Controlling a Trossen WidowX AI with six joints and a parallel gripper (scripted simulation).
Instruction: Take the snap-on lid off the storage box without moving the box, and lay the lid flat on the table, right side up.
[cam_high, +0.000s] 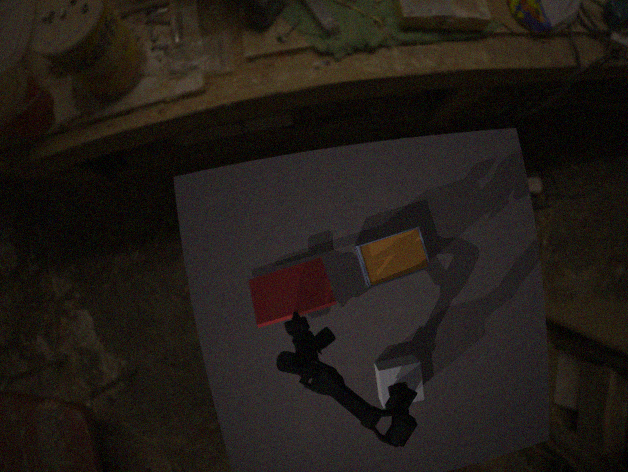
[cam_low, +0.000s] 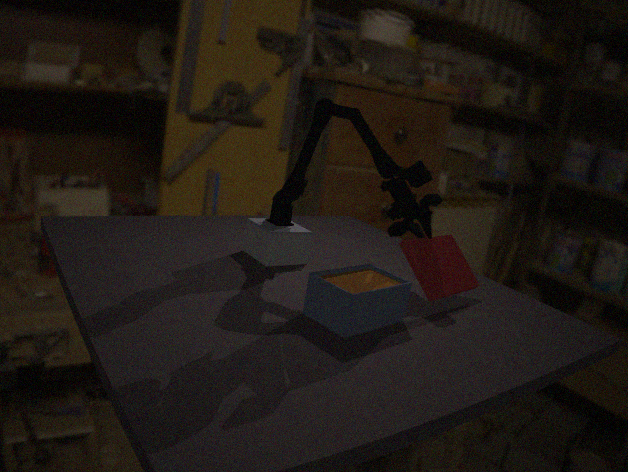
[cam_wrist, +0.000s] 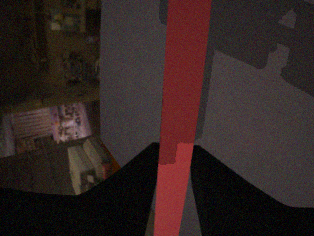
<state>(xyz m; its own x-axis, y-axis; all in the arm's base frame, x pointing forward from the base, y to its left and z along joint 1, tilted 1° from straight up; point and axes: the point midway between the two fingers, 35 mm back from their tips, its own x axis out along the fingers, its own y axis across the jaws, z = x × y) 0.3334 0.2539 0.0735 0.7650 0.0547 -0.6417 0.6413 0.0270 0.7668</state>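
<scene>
The red lid lies 6 cm ahead of my gripper tip and 5 cm below it. From my gripper tip the other things lie so: blue storage box (34 cm to the right, 10 cm below, 9 cm ahead).
</scene>
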